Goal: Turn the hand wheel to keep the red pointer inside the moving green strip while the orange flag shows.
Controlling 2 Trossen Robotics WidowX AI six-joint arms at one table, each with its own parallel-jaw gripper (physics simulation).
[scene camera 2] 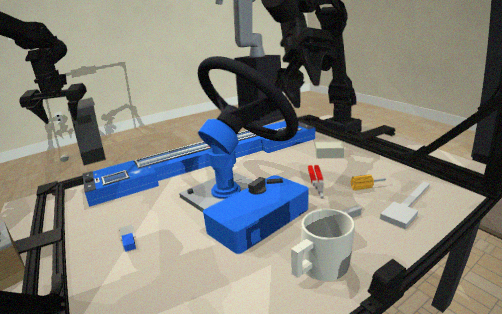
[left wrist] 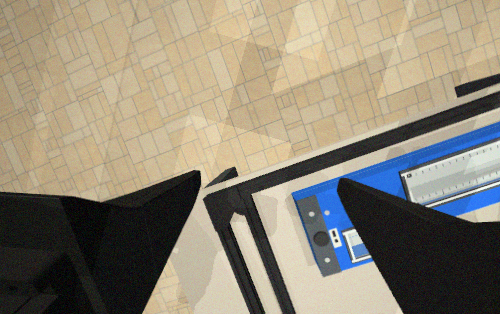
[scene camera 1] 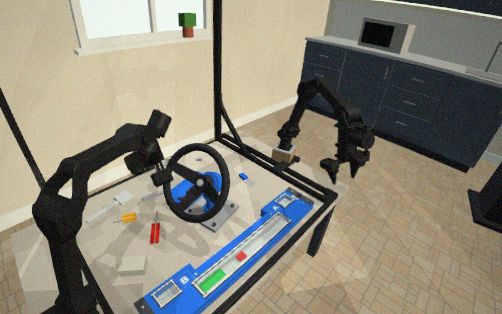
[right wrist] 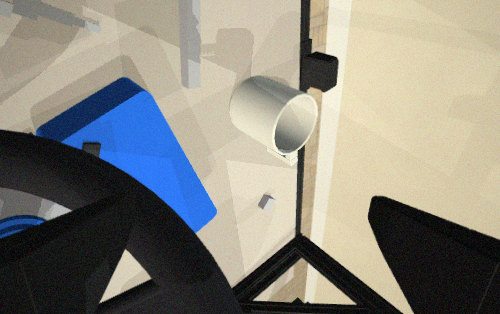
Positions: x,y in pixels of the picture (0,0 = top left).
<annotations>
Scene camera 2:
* left gripper: 61,121
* right gripper: 306,97
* white mug: 324,254, on the table
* long blue gauge rail: 113,182
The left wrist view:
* left gripper: 269,180
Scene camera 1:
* left gripper: 343,181
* right gripper: 156,163
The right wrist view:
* right gripper: 254,205
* white mug: 282,118
</annotations>
